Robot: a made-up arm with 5 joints.
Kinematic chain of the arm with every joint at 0, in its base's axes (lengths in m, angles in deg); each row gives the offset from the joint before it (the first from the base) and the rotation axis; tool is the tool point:
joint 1: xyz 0 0 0.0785 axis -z
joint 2: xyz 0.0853 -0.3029 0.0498 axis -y
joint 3: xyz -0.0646 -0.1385 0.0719 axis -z
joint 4: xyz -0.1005 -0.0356 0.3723 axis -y
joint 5: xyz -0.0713 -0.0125 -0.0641 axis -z
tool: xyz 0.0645 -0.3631 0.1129
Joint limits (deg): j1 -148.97..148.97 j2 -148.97..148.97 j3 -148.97..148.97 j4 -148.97..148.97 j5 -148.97..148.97
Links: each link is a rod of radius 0.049 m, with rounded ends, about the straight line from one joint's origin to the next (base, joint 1, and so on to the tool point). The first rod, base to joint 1, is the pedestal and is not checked.
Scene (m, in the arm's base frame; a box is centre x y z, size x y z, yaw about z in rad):
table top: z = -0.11
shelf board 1: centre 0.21 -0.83 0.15 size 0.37 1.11 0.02 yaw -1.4
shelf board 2: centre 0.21 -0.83 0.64 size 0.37 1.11 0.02 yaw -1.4
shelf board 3: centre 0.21 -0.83 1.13 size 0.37 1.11 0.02 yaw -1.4
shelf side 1: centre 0.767 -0.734 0.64 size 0.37 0.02 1 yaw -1.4
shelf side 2: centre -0.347 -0.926 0.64 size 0.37 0.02 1 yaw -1.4
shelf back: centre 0.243 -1.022 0.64 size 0.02 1.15 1 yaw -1.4
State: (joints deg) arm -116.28 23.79 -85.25 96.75 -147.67
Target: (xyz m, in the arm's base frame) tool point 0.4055 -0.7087 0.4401
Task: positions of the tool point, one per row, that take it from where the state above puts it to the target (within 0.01 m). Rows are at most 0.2 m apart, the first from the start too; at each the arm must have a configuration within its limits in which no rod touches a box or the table.
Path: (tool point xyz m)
1: 0.6881 -0.3128 0.4427
2: 0.6251 -0.4622 0.4423
3: 0.5298 -0.5964 0.4413
4: 0.4055 -0.7087 0.4401

